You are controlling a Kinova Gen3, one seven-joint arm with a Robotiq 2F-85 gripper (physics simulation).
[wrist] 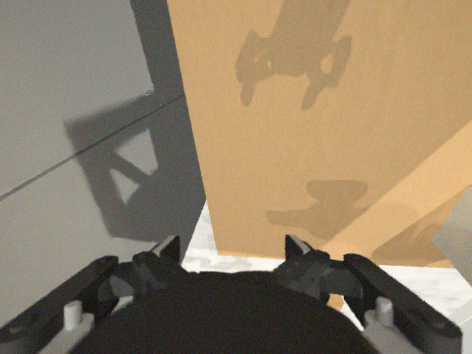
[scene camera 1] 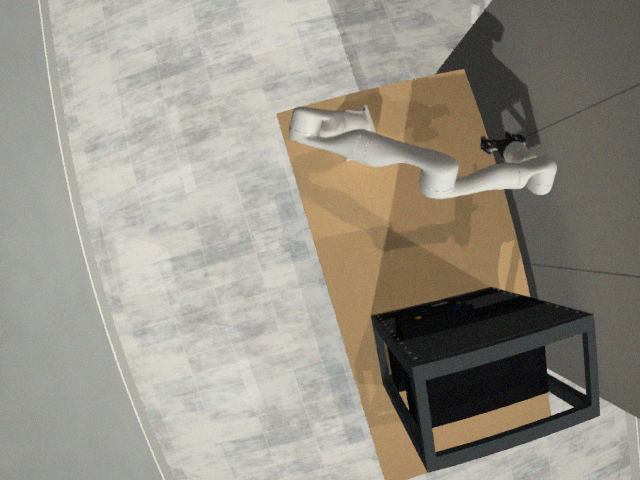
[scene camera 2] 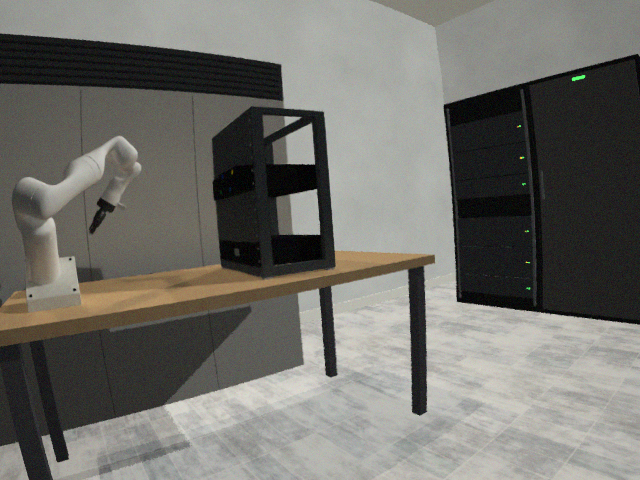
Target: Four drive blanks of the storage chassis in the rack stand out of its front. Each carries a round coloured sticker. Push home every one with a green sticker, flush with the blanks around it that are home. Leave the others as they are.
rack: scene camera 1; scene camera 2; not seen in the wrist view (out of frame)
same spot on rack: [scene camera 1: 462,356] = [scene camera 2: 239,116]
